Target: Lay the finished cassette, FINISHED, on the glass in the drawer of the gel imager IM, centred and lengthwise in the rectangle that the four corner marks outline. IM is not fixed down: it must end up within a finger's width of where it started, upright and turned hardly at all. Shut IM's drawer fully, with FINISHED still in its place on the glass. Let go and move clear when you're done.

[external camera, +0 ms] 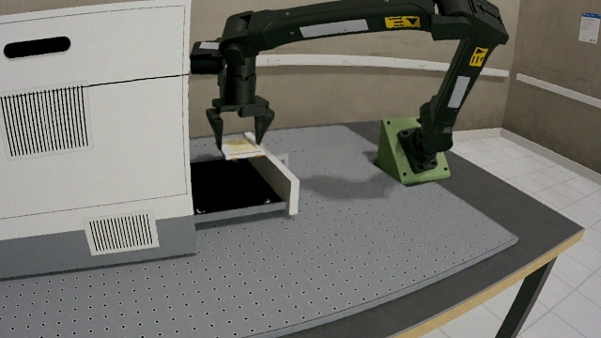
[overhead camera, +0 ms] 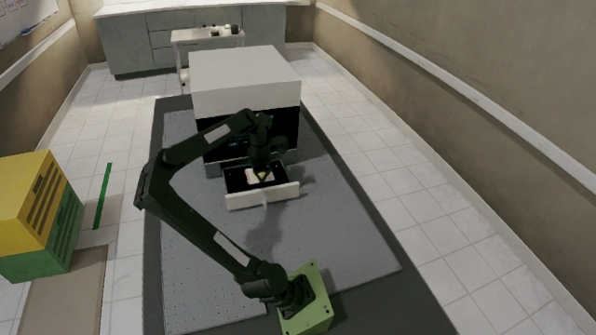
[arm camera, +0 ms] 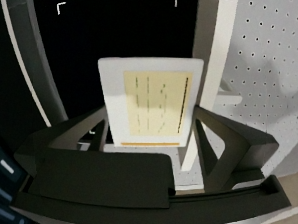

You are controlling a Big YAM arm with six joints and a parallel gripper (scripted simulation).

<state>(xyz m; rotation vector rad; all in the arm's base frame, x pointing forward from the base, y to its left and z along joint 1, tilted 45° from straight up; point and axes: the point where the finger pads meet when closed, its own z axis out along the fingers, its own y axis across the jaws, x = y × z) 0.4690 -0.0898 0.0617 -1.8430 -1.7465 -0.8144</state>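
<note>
The imager drawer is 50 mm ahead of my hand and 60 mm below it. Also, from my hand: cassette: 10 mm to the left, 10 mm below.
</note>
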